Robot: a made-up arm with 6 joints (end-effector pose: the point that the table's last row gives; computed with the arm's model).
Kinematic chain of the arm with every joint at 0, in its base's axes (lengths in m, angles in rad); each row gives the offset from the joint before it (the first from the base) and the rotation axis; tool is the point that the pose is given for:
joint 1: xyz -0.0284 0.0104 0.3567 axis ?
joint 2: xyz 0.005 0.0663 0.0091 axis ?
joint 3: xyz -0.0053 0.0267 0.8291 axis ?
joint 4: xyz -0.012 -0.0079 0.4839 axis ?
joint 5: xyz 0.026 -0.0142 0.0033 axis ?
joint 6: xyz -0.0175 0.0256 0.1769 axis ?
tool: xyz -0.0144 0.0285 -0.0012
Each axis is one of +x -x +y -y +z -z.
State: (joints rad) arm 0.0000 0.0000 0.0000 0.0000 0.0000 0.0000
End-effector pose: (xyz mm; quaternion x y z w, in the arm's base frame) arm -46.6 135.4 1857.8 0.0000 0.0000 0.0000 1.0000
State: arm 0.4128 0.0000 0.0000 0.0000 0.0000 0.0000
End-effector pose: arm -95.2 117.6 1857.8 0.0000 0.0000 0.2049 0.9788
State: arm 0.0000 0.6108 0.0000 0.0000 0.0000 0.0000
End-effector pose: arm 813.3 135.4 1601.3 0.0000 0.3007 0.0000 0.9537
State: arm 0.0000 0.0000 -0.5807 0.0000 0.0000 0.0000
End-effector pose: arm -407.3 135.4 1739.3 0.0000 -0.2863 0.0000 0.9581
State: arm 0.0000 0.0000 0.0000 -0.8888 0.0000 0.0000
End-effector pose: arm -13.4 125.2 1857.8 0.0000 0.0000 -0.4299 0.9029
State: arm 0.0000 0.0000 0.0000 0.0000 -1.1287 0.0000
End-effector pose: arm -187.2 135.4 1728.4 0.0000 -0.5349 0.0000 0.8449
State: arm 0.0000 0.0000 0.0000 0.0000 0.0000 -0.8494
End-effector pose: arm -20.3 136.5 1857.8 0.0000 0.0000 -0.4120 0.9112
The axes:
joint 1: +z
joint 2: +y
joint 3: +y
joint 4: +z
joint 5: +y
joint 6: +z

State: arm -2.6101 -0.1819 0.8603 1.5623 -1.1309 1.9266
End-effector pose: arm -215.7 -24.7 1591.0 -0.4777 -0.3219 0.1780 0.7978
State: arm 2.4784 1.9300 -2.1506 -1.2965 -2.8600 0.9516
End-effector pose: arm -641.4 405.5 378.9 0.1283 -0.9800 0.0456 0.1450
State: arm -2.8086 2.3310 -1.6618 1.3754 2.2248 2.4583
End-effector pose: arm -785.8 -524.6 85.4 0.7622 -0.4532 0.4287 0.1728
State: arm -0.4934 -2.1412 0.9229 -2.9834 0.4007 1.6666
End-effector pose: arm -1167.9 716.6 82.0 0.3124 -0.6513 -0.5326 0.4410
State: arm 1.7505 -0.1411 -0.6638 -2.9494 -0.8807 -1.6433
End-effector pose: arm -20.6 -487.4 1674.3 0.0758 -0.0284 -0.9898 0.1170
